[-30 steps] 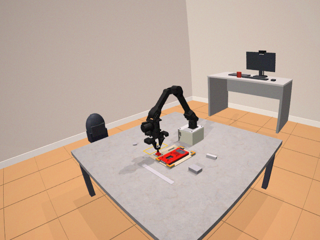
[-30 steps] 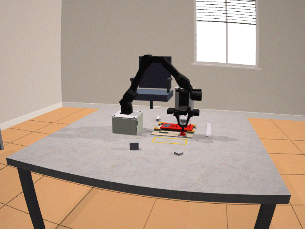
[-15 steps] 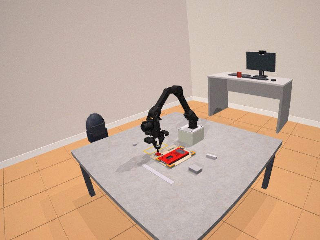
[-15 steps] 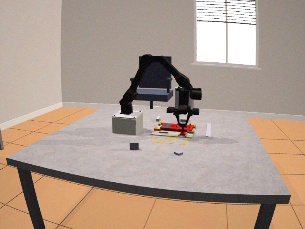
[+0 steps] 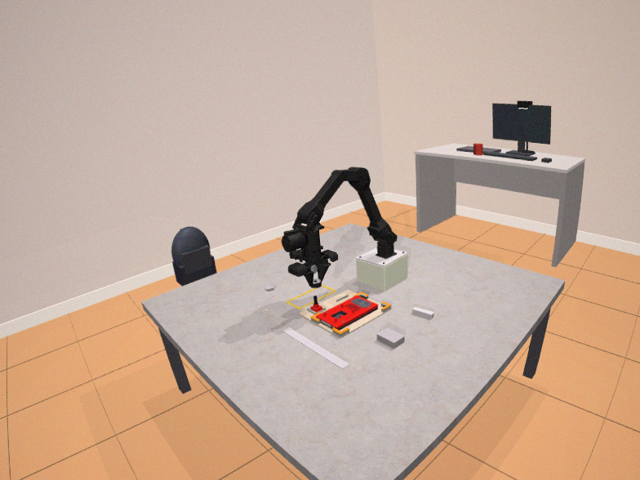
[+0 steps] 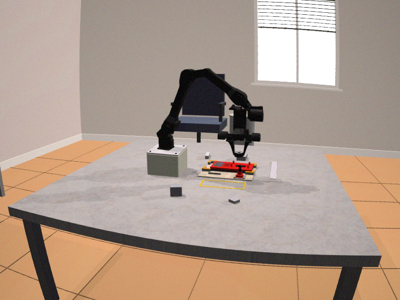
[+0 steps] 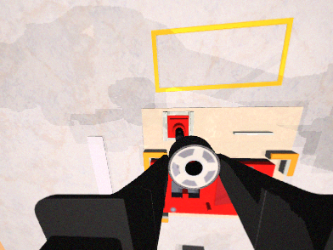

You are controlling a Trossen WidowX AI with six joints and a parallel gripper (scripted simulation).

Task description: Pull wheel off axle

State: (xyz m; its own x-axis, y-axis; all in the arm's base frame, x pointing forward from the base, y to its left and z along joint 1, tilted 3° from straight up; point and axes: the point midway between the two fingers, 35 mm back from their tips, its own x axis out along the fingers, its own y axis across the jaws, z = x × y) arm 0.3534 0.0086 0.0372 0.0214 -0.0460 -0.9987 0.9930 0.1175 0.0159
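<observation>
Right now my gripper tip is 7 cm above the axle and 1 cm short of it. From my gripper tip the other things lie so: wheel (right at my gripper tip); white strip (18 cm to the left, 15 cm ahead, 11 cm below).
</observation>
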